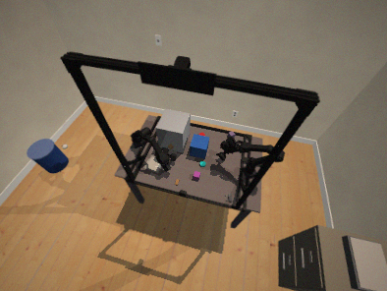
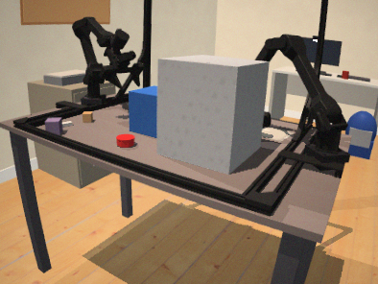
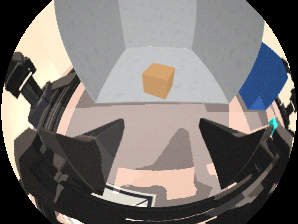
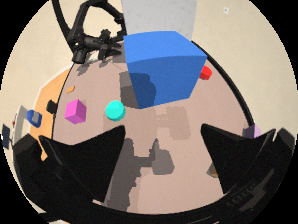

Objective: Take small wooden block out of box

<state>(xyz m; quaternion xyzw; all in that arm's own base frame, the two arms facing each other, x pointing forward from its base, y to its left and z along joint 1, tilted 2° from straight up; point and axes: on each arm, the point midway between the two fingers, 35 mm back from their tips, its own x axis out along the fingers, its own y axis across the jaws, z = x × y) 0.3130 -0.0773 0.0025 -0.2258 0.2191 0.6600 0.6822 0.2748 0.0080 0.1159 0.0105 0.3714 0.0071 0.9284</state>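
The marked square is 110 mm behind my left hand, 80 mm to the left of it and 40 mm below it. Also, from my left hand: cyan disc (330 mm to the right, 30 mm below, 10 mm ahead); then red disc (320 mm ahead, 230 mm to the right, 20 mm below); then magenta cube (310 mm to the right, 120 mm behind, 10 mm below).
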